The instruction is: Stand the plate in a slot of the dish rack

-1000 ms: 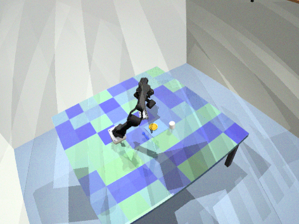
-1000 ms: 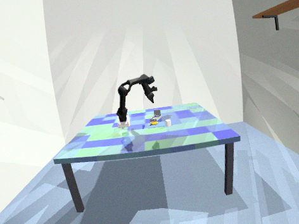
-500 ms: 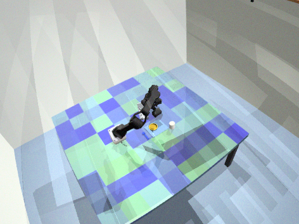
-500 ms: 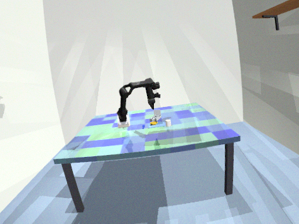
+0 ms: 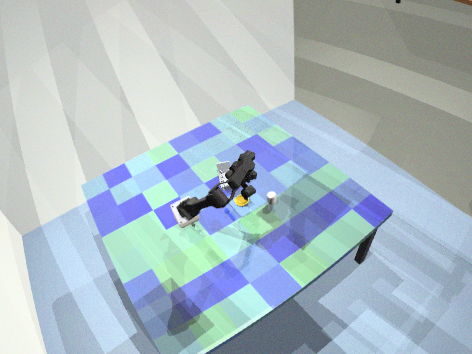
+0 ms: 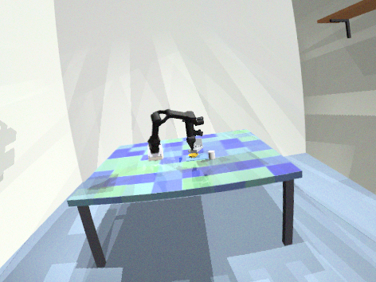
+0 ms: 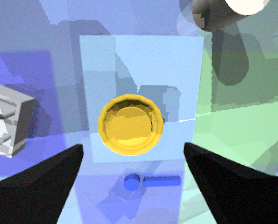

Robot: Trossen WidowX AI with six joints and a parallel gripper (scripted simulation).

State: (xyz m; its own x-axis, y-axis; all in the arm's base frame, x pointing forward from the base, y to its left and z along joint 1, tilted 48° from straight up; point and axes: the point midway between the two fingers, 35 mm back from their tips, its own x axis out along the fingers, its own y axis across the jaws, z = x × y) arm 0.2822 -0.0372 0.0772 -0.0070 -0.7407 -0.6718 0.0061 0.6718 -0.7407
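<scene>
Right now my gripper tip is 50 mm above the yellow plate. Round my gripper tip: small blue object: 90 mm behind, 60 mm below, 20 mm to the right; small white cup: 130 mm ahead, 80 mm to the right, 40 mm below; dish rack: 190 mm to the left, 40 mm below, 20 mm ahead.
</scene>
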